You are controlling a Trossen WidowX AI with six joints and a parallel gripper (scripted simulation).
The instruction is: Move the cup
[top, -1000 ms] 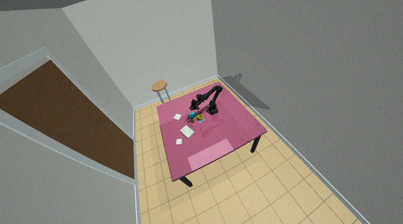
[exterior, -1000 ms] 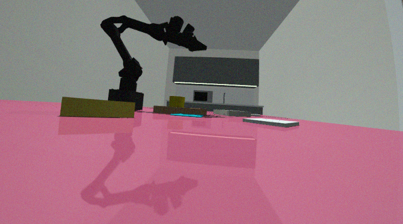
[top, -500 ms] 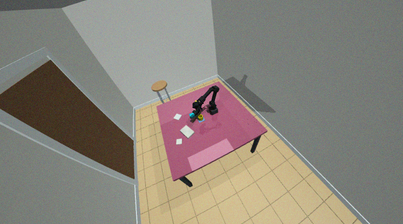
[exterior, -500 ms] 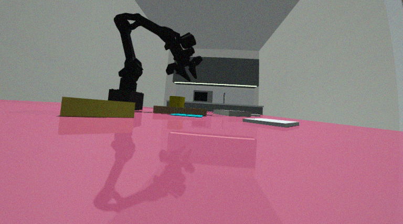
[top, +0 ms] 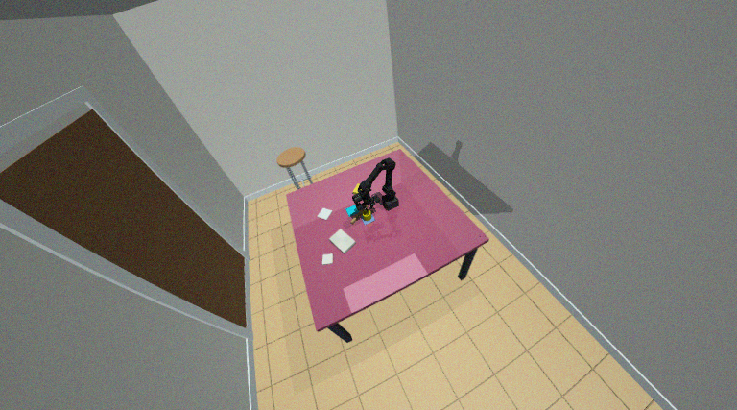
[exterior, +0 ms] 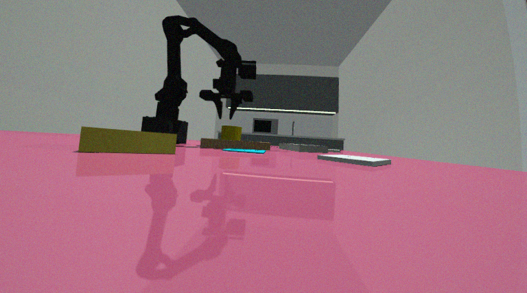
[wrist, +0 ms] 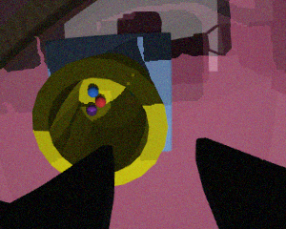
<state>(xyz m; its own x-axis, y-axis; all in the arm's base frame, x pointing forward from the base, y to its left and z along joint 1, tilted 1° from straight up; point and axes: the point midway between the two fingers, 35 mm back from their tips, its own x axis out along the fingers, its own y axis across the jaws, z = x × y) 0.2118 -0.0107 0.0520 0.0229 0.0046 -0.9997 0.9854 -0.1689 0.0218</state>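
The cup lies 2 cm ahead of my gripper tip, 1 cm to the right of it and 6 cm below it. Also, from my gripper tip: light blue pad: 3 cm ahead, 11 cm below; then marble: 4 cm ahead, 1 cm to the right, 8 cm below; then wooden slat: 6 cm ahead, 8 cm to the right, 9 cm below.
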